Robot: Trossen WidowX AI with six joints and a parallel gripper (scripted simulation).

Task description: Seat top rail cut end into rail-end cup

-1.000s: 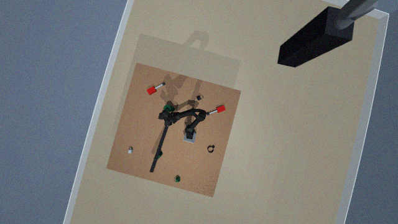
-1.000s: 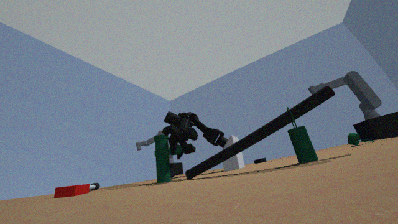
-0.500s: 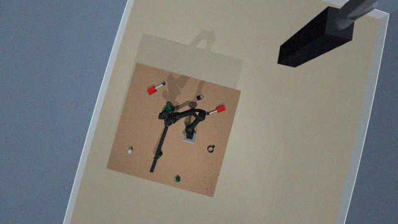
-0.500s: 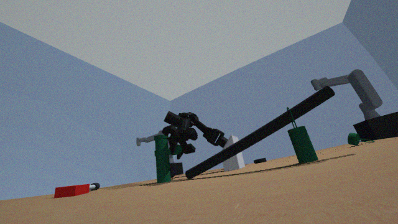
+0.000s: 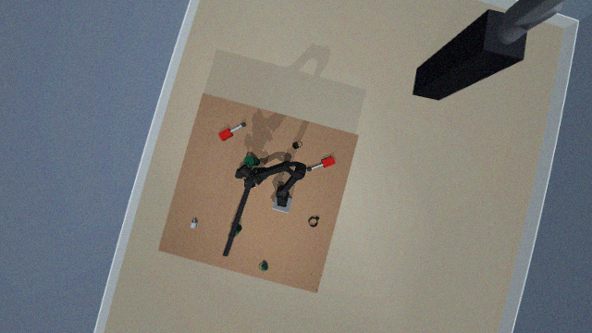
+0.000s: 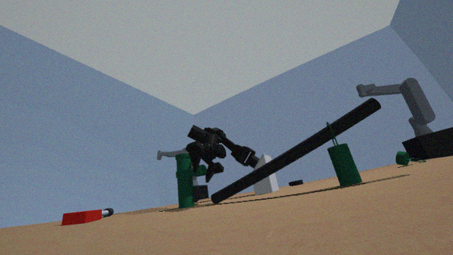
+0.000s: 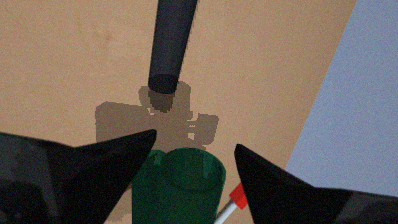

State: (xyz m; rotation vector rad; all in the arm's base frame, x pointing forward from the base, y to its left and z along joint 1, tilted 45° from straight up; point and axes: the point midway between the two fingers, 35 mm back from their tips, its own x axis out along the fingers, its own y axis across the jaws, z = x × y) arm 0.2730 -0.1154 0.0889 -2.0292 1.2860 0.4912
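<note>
Now: gripper tip 30 mm to the left of the green rail-end cup, 30 mm below it and 20 mm past it. Round my gripper tip: white part: 460 mm to the left, 350 mm ahead, 80 mm below; then green line post: 440 mm to the left, 10 mm ahead, 10 mm above.
</note>
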